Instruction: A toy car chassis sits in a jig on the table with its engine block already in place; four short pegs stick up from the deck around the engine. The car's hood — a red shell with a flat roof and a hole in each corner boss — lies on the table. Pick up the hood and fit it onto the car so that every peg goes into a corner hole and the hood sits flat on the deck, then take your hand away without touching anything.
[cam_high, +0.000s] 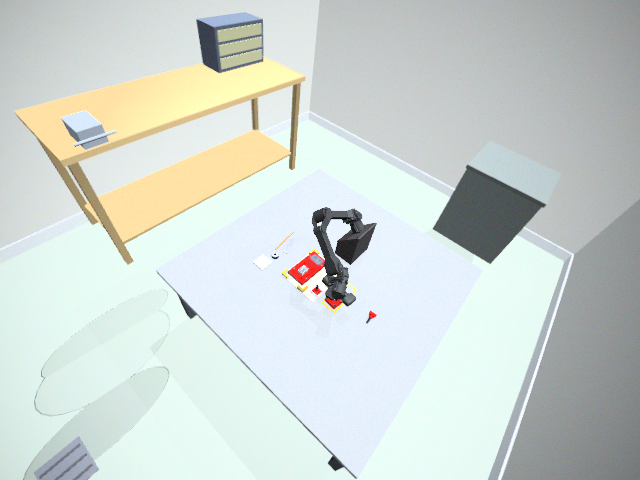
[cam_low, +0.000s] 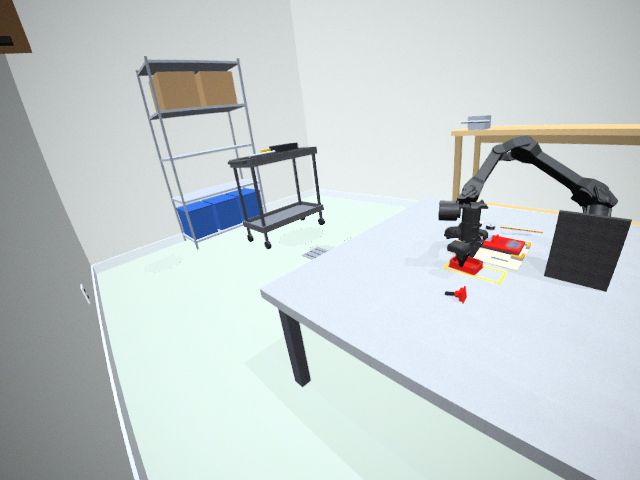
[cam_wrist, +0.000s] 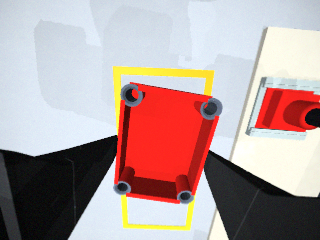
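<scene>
The grey holder lies 10 cm to the right of my gripper tip, 4 cm ahead of it and 2 cm above it. Also, from my gripper tip: wheel 41 cm to the right, 3 cm ahead, 1 cm below; grey engine block 22 cm to the right, 1 cm above; red hood 1 cm below.
</scene>
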